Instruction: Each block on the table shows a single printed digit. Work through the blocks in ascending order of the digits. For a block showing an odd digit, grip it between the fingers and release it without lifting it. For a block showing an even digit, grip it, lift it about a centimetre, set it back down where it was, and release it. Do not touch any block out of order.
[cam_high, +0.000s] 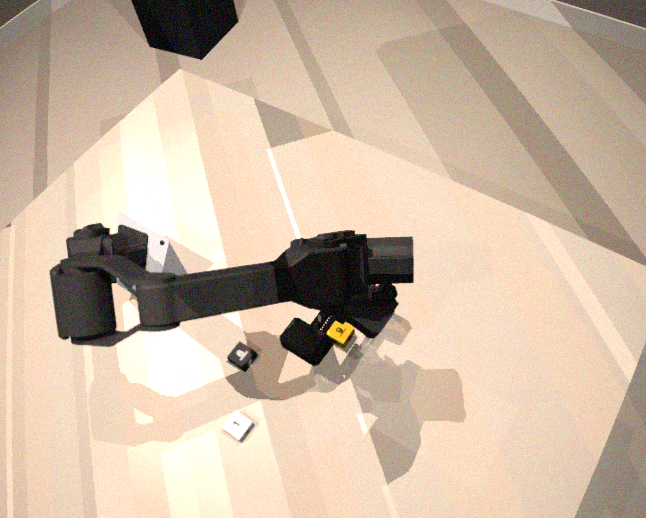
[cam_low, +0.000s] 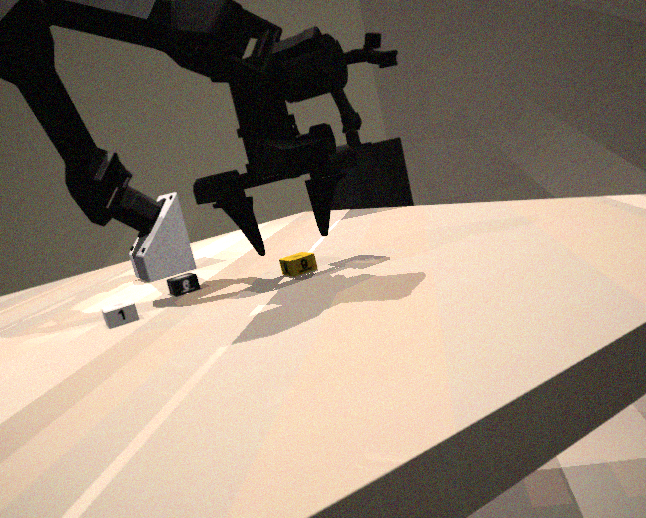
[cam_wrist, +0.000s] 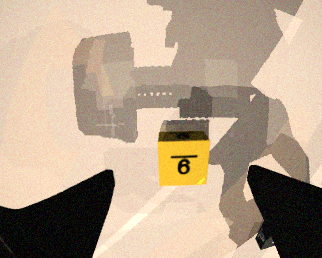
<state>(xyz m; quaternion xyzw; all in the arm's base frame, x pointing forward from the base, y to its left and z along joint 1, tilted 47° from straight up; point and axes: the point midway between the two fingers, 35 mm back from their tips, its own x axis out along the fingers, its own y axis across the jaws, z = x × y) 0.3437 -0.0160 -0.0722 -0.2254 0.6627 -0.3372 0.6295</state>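
My gripper tip is now 20 mm above the yellow block. Round my gripper tip: dark block 120 mm behind, 100 mm to the right, 20 mm below; white block 200 mm to the right, 70 mm behind, 20 mm below.
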